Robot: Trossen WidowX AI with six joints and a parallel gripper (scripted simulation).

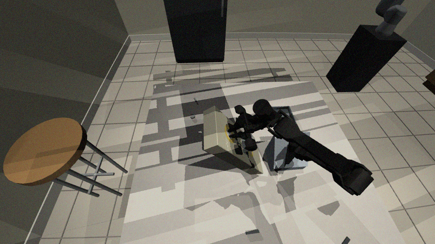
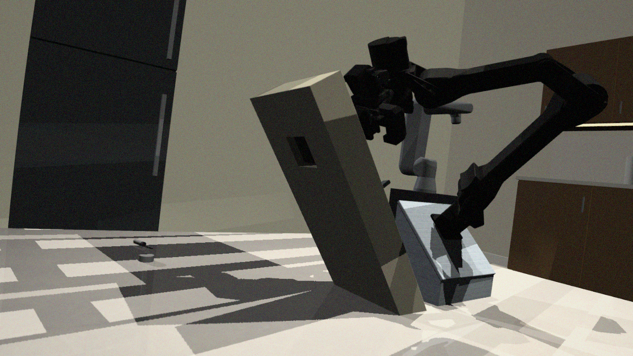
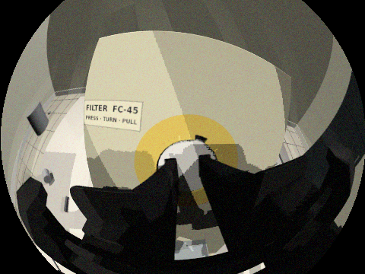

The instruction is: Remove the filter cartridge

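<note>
My gripper tip is 10 mm short of the round grey filter cartridge and 10 mm above it.
</note>
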